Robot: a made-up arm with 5 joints. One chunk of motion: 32 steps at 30 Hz.
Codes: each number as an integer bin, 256 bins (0 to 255) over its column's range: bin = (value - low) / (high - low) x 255, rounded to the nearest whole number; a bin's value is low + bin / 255 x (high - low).
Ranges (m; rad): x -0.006..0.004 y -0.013..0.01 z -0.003..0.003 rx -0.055..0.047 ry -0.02..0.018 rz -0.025..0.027
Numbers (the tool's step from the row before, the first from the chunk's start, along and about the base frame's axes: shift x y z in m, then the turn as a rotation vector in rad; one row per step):
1: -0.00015 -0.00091 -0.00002 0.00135 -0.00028 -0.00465
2: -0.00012 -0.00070 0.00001 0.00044 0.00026 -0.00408
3: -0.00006 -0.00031 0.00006 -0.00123 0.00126 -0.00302
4: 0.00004 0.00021 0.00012 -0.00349 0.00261 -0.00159
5: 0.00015 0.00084 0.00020 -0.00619 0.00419 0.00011
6: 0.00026 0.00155 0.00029 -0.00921 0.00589 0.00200
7: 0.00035 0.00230 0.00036 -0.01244 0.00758 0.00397
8: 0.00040 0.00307 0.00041 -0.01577 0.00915 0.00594
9: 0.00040 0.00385 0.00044 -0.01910 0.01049 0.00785
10: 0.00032 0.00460 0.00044 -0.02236 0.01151 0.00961
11: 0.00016 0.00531 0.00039 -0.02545 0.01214 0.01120
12: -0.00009 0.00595 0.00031 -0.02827 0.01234 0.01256
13: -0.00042 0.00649 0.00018 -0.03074 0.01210 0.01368
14: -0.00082 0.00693 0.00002 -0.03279 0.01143 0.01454
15: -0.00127 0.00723 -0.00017 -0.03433 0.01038 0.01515
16: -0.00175 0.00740 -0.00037 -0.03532 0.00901 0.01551
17: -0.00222 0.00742 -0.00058 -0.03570 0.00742 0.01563
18: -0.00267 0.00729 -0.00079 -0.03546 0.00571 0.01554
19: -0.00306 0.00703 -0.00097 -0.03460 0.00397 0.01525
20: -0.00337 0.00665 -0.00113 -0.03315 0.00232 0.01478
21: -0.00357 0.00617 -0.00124 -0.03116 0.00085 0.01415
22: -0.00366 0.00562 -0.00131 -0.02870 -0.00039 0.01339
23: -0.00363 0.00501 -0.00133 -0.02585 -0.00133 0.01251
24: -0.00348 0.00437 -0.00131 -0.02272 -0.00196 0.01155
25: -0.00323 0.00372 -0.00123 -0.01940 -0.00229 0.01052
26: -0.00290 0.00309 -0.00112 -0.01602 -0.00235 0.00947
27: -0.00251 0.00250 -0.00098 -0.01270 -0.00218 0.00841
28: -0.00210 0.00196 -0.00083 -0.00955 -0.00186 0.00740
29: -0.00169 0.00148 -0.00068 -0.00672 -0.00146 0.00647
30: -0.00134 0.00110 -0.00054 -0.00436 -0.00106 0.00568
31: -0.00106 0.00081 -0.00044 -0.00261 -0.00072 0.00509
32: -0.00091 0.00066 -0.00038 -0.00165 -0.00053 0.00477
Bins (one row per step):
1: 149 134 127 141 132 100
2: 150 136 128 139 136 103
3: 151 141 130 134 143 108
4: 154 146 133 129 152 115
5: 157 153 136 122 162 123
6: 160 161 140 114 174 132
7: 162 170 143 106 185 142
8: 163 178 145 98 196 152
9: 163 187 146 90 205 161
10: 161 195 146 82 211 170
11: 157 203 144 74 216 178
12: 151 210 141 67 217 184
13: 142 216 135 61 215 190
14: 132 221 128 56 211 194
15: 121 224 120 52 204 197
16: 108 226 112 49 195 199
17: 96 226 103 48 184 199
18: 85 225 94 49 173 199
19: 75 222 86 51 161 197
20: 67 218 79 55 150 195
21: 62 213 75 60 140 192
22: 60 206 72 66 132 188
23: 60 200 71 73 125 184
24: 64 193 72 81 121 179
25: 71 185 75 89 119 174
26: 79 178 80 97 118 169
27: 89 172 86 106 120 164
28: 99 166 92 114 122 159
29: 110 161 99 121 124 154
30: 119 156 105 127 127 150
31: 126 153 109 131 129 148
32: 130 151 111 133 131 146

